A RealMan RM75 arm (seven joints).
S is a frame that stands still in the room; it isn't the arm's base.
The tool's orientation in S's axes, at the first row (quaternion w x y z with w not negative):
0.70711 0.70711 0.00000 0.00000
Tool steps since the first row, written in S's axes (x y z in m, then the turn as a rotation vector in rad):
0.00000 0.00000 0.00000 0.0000 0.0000 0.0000
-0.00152 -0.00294 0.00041 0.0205 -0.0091 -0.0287
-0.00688 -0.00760 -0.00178 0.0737 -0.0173 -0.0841
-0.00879 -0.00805 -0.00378 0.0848 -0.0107 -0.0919
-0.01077 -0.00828 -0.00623 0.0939 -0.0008 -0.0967
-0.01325 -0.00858 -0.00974 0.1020 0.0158 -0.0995
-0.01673 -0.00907 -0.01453 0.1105 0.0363 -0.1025
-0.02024 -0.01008 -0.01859 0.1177 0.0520 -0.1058
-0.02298 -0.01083 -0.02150 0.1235 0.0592 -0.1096
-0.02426 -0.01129 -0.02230 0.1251 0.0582 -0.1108
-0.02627 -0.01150 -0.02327 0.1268 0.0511 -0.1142
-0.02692 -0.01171 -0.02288 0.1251 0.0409 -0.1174
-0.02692 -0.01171 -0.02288 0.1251 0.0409 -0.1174
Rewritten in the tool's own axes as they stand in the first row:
0.00000 0.00000 0.00000 0.0000 0.0000 0.0000
-0.00152 0.00041 0.00294 0.0205 -0.0287 0.0091
-0.00688 -0.00178 0.00760 0.0737 -0.0841 0.0173
-0.00879 -0.00378 0.00805 0.0848 -0.0919 0.0107
-0.01077 -0.00623 0.00828 0.0939 -0.0967 0.0008
-0.01325 -0.00974 0.00858 0.1020 -0.0995 -0.0158
-0.01673 -0.01453 0.00907 0.1105 -0.1025 -0.0363
-0.02024 -0.01859 0.01008 0.1177 -0.1058 -0.0520
-0.02298 -0.02150 0.01083 0.1235 -0.1096 -0.0592
-0.02426 -0.02230 0.01129 0.1251 -0.1108 -0.0582
-0.02627 -0.02327 0.01150 0.1268 -0.1142 -0.0511
-0.02692 -0.02288 0.01171 0.1251 -0.1174 -0.0409
-0.02692 -0.02288 0.01171 0.1251 -0.1174 -0.0409

